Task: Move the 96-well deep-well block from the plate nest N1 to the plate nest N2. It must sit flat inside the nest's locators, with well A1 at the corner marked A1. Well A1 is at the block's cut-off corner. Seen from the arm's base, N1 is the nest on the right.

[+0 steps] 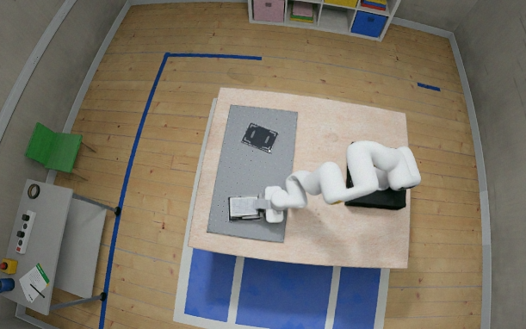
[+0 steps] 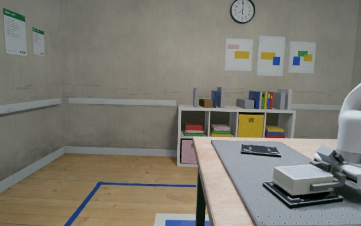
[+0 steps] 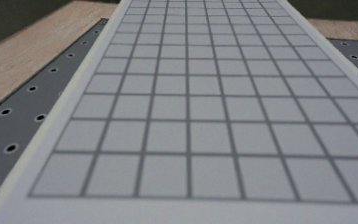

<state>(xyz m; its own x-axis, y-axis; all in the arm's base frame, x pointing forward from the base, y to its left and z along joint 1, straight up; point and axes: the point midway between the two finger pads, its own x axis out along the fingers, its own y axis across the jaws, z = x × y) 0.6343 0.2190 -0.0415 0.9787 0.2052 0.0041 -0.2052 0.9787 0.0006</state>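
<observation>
Now: the white 96-well deep-well block 1 cm ahead of my hand.
</observation>
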